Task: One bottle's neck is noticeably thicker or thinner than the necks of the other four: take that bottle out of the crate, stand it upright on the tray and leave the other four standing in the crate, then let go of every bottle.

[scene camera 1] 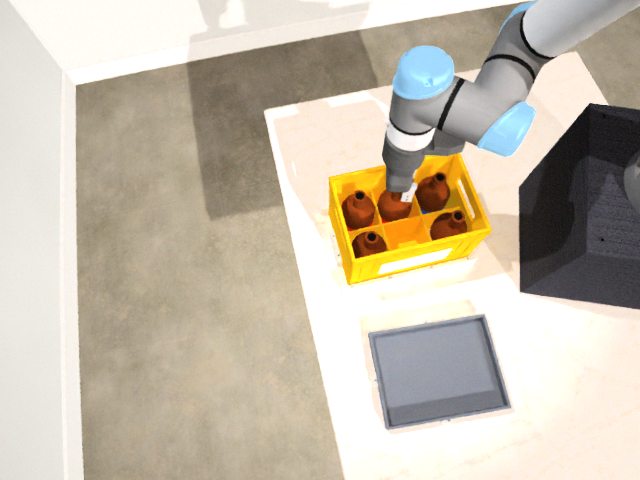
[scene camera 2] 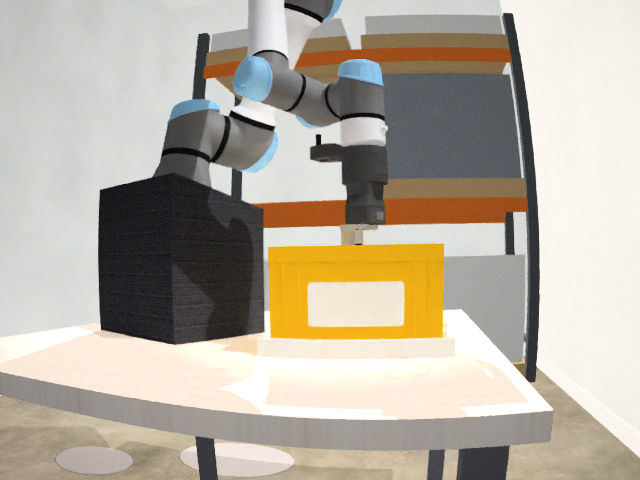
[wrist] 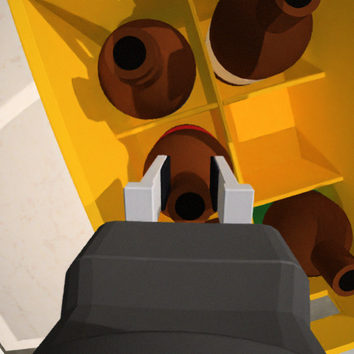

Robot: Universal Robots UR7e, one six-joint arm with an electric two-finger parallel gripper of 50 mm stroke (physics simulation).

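Frame: origin at the arm's base, x ahead, y left, z up, level; metres.
Where they show: gripper, fingertip midpoint: (scene camera 1: 405,193); arm's base at its link origin: (scene camera 2: 178,198).
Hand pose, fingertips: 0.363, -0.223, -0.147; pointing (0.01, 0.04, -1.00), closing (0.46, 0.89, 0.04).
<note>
Each offset is from my fingertips to the top centre of the thing, as dx, dy, dz. "spot": to the spot under its first point.
The yellow crate {+0.017, +0.033, +0.030} (scene camera 1: 361,266) (scene camera 2: 356,258) holds five brown bottles. My gripper (scene camera 1: 401,194) (scene camera 2: 353,235) (wrist: 189,172) is shut on the neck of the back-row middle bottle {+0.013, -0.007, +0.018} (scene camera 1: 394,207) (wrist: 187,145), which is upright in its compartment. The others stand at back left (scene camera 1: 358,212), back right (scene camera 1: 432,194) (wrist: 175,75), front left (scene camera 1: 368,246) (wrist: 305,230) and front right (scene camera 1: 445,227) (wrist: 250,40). The front middle compartment {spot: -0.003, +0.038, -0.128} (scene camera 1: 405,232) (wrist: 265,150) is empty. The grey tray {spot: +0.069, +0.318, -0.140} (scene camera 1: 434,361) is empty. Whether the held bottle's base is raised is hidden.
A tall black box (scene camera 1: 553,232) (scene camera 2: 134,258) stands beside the crate, with part of the arm rising from it. The crate's walls and dividers surround the bottles. The crate rests on a low pale base {spot: +0.002, -0.070, -0.128} (scene camera 2: 356,348). A shelf rack (scene camera 2: 439,211) stands behind.
</note>
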